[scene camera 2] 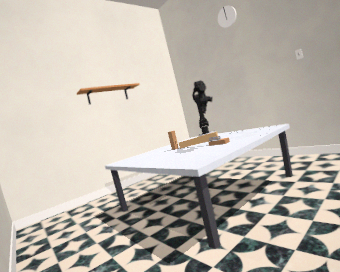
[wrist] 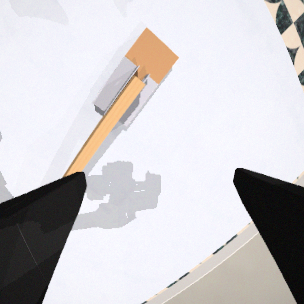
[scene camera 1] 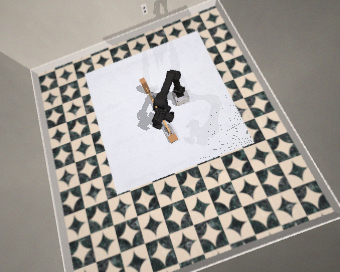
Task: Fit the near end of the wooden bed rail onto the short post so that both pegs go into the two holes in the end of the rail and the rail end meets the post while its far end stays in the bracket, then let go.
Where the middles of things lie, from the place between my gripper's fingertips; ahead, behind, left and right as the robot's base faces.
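Scene:
There's a wooden bed rail [wrist: 134, 85] that's 170 mm to the right of my hand and 230 mm below my hand. As for the bracket [wrist: 125, 69], my hand is 230 mm above it, 20 mm past it and 20 mm to the right of it.

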